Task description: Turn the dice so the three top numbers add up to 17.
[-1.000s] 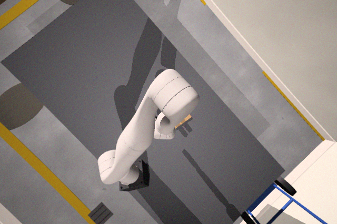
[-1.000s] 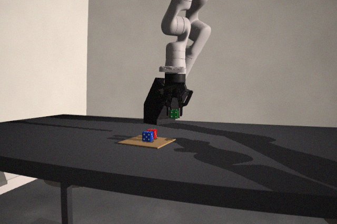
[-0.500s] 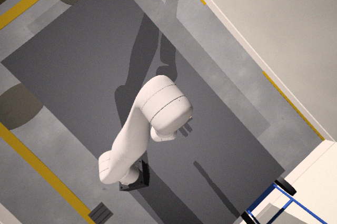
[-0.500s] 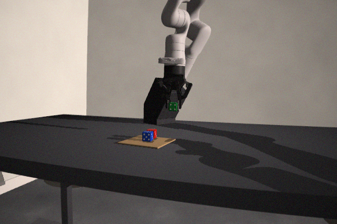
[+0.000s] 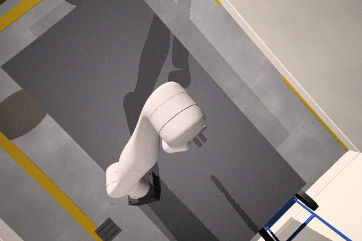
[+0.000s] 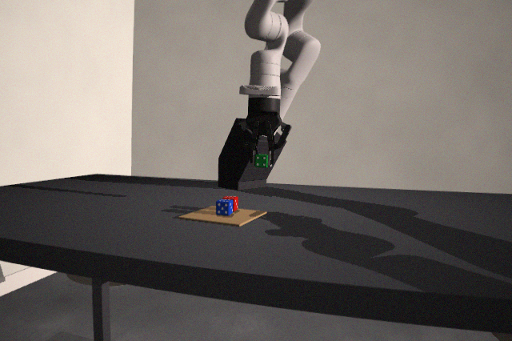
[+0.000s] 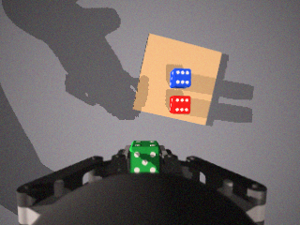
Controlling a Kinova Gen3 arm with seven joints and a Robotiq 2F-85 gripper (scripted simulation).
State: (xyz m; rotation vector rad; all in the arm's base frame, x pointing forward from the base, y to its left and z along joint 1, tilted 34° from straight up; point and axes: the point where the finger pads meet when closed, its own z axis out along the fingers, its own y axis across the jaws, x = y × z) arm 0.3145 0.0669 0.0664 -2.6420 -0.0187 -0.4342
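Right now my hand is 110 mm short of the blue die, 100 mm above it and 50 mm to the left of it. Also, from my hand: red die 100 mm below, 60 mm to the right, 60 mm ahead; green die 10 mm below; tan mat 120 mm below, 110 mm ahead, 50 mm to the right.
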